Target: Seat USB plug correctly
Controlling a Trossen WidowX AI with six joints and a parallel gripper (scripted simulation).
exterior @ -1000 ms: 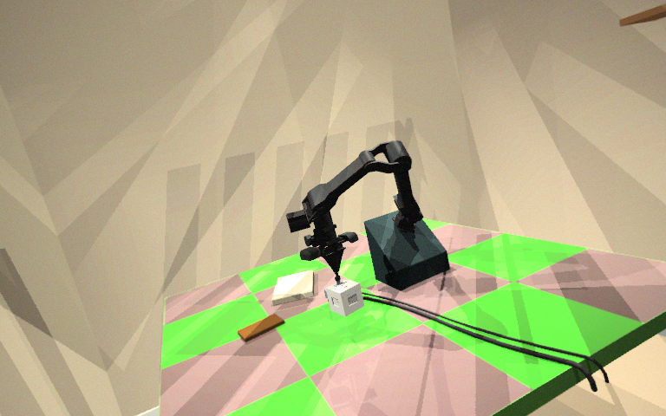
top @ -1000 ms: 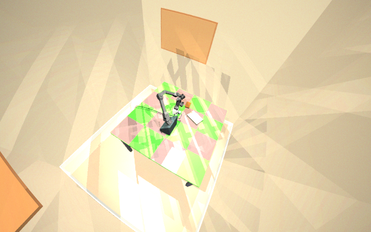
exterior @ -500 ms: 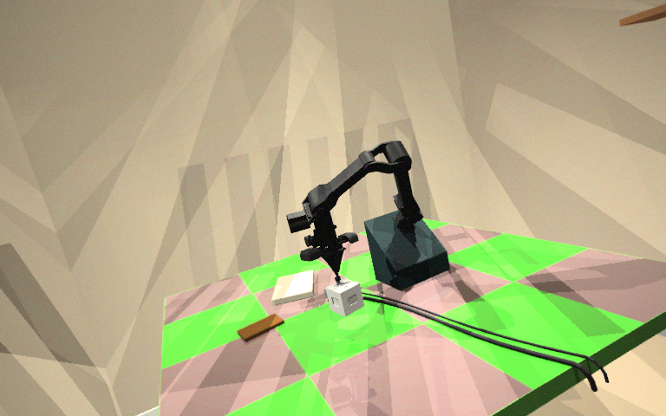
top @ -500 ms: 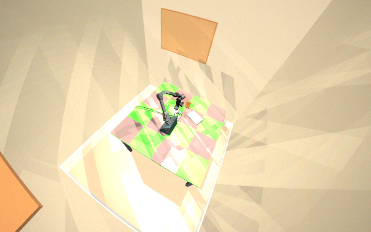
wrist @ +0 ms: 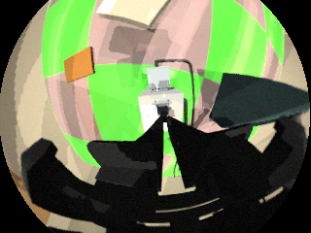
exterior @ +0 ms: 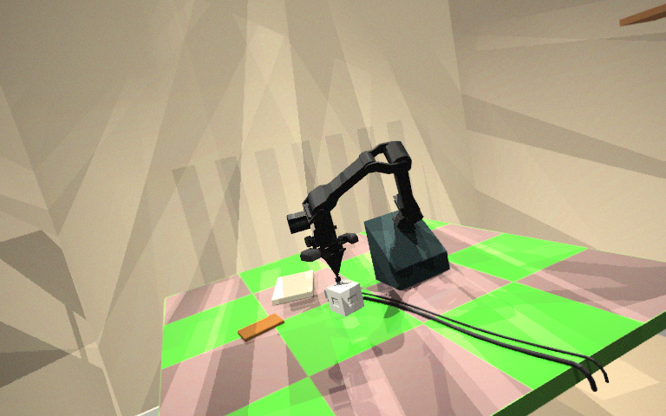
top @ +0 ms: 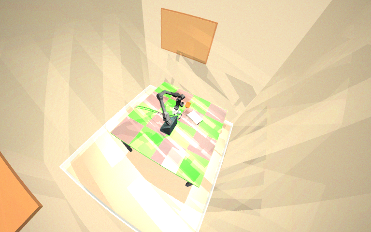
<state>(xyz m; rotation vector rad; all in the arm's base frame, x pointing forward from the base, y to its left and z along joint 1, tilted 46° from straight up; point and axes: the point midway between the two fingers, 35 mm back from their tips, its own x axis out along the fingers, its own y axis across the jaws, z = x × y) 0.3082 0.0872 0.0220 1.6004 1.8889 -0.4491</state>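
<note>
Right now the USB plug is 2 cm below my gripper tip. Round my gripper tip: white flat slab (29 cm to the right, 10 cm below, 8 cm ahead); then orange flat block (25 cm ahead, 11 cm below, 8 cm to the right).
</note>
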